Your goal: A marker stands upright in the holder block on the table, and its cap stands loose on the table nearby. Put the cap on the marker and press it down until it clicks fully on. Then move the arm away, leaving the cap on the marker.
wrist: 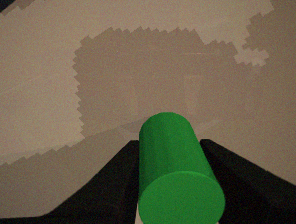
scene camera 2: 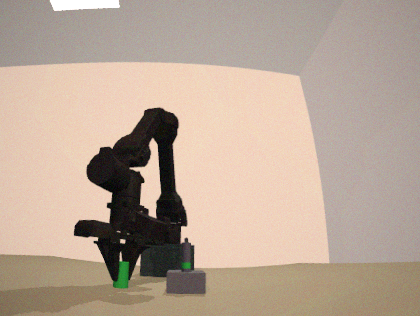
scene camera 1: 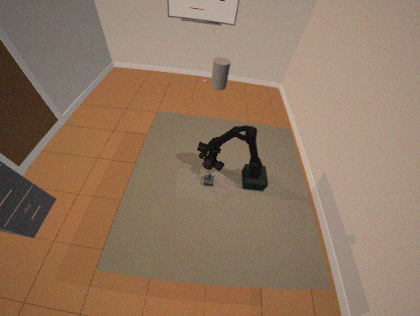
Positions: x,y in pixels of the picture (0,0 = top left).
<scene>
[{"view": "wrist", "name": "gripper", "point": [169,148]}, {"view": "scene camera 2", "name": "gripper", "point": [121,280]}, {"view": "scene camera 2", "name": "grey holder block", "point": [177,283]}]
</scene>
